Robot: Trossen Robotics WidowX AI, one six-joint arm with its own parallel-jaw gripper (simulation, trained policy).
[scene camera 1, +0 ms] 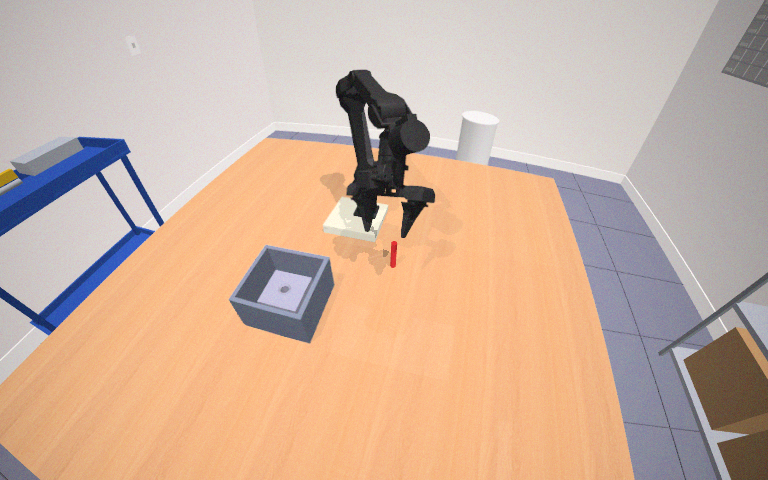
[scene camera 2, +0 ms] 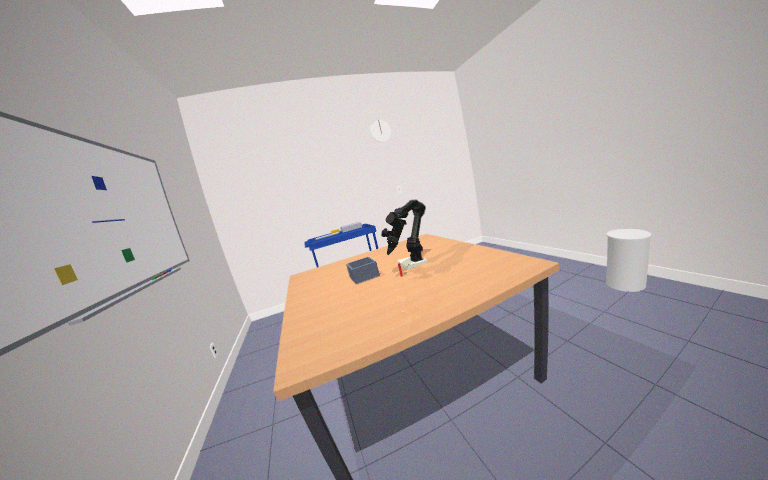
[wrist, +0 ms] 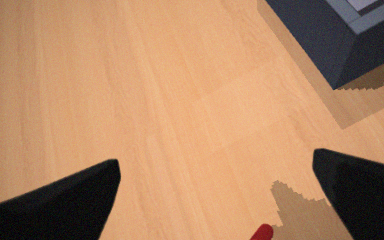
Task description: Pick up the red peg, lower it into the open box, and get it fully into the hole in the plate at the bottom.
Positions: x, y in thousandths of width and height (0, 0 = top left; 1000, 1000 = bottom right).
In view: my gripper (scene camera 1: 501, 489), a grey box (scene camera 1: 394, 680) and a pale plate (scene camera 1: 373, 607).
My gripper is seen too in the wrist view (wrist: 561, 685). Scene camera 2 does not show the pale plate, which is hidden by the grey box.
